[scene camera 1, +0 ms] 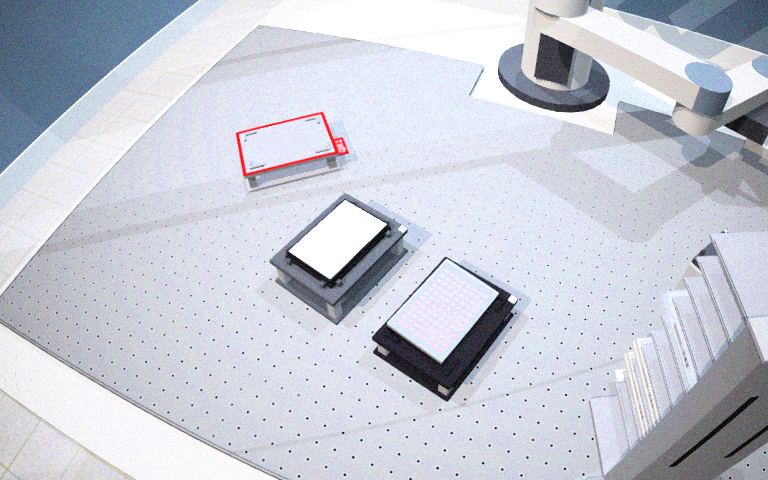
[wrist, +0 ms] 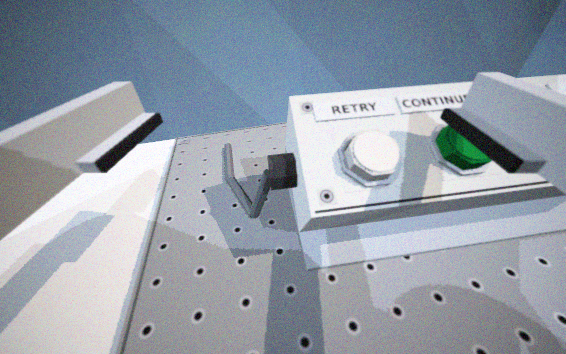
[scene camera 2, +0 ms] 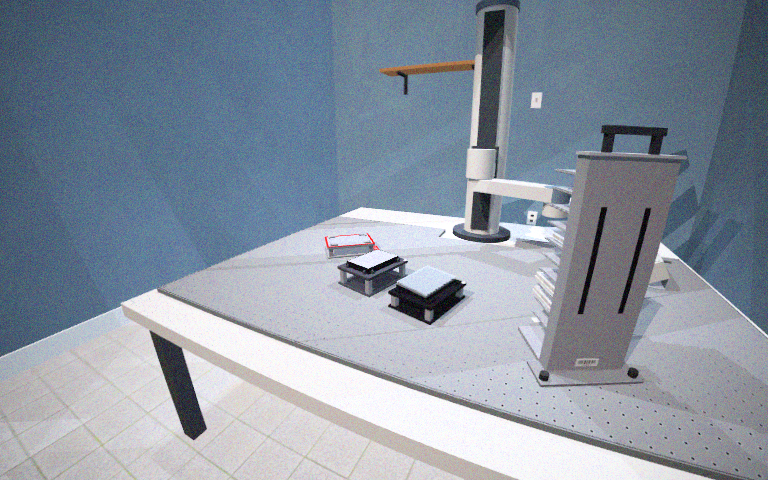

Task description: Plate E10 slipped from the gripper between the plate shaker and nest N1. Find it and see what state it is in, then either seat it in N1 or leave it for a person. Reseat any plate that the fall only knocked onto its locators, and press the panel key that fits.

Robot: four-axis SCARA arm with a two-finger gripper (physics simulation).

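Seen in the pictures: gripper, fingertip midpoint: (wrist: 296,98); arm's base, origin of the base link: (scene camera 1: 553,78) (scene camera 2: 480,234).
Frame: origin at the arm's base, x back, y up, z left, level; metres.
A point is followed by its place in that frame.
My gripper (wrist: 296,98) {x -0.142, y 0.102, z 0.560 m} is open and empty in the wrist view, its fingers wide apart in front of the panel (wrist: 345,197) {x -0.155, y 0.065, z 0.524 m}. The white RETRY key (wrist: 376,152) {x -0.173, y 0.082, z 0.533 m} shows between the fingers. The green CONTINUE key (wrist: 457,147) {x -0.214, y 0.081, z 0.527 m} is partly behind the right finger. A plate with pink wells (scene camera 1: 442,310) {x -0.695, y 0.075, z -0.026 m} (scene camera 2: 427,281) {x -0.702, y 0.074, z -0.020 m} lies on the black stand (scene camera 1: 481,345) {x -0.715, y 0.055, z 0.035 m} (scene camera 2: 438,305) {x -0.759, y 0.050, z 0.026 m}; I cannot tell whether it is fully seated. A white-topped rectangle (scene camera 1: 338,240) {x -0.643, y 0.080, z -0.196 m} (scene camera 2: 372,260) {x -0.653, y 0.080, z -0.193 m} lies on the dark grey stand (scene camera 1: 334,295) {x -0.719, y 0.066, z -0.166 m} (scene camera 2: 356,273) {x -0.718, y 0.065, z -0.206 m}. I cannot read which is N1, nor identify E10.
A red-edged platform (scene camera 1: 286,144) {x -0.463, y 0.053, z -0.386 m} (scene camera 2: 350,241) {x -0.469, y 0.053, z -0.379 m} stands behind, with no plate on it. A tall grey rack (scene camera 1: 699,390) {x -0.828, y 0.285, z 0.241 m} (scene camera 2: 611,333) {x -0.808, y 0.096, z 0.341 m} with stacked plates stands at the right. The arm's column (scene camera 1: 529,50) {x -0.051, y 0.085, z -0.055 m} (scene camera 2: 480,164) {x -0.225, y 0.316, z 0.007 m} is at the back. A bent grey hook (wrist: 253,210) {x -0.113, y 0.024, z 0.567 m} sits left of the panel.
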